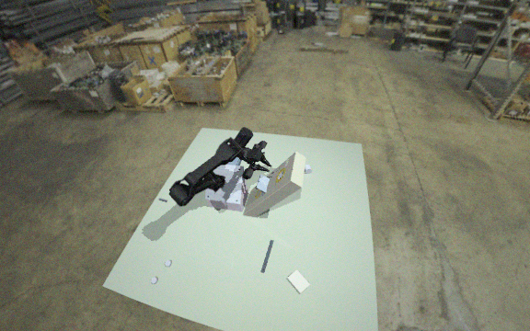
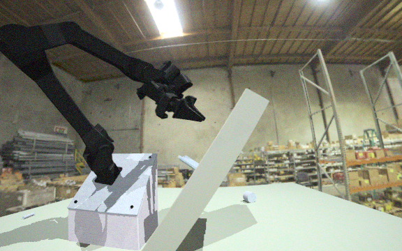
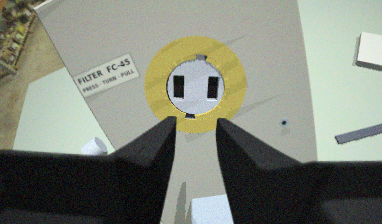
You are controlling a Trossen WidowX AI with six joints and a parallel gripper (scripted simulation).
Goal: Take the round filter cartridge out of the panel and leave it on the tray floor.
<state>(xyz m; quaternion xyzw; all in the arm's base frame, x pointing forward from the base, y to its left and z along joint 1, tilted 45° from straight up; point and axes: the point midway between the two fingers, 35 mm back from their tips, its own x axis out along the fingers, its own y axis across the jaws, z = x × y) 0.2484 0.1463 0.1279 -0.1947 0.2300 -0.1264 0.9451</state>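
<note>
My gripper tip is 60 mm short of the round filter cartridge and 40 mm above it. From my gripper tip the other things lie so: grey-blue tray: 370 mm behind, 310 mm below, 270 mm to the left.
</note>
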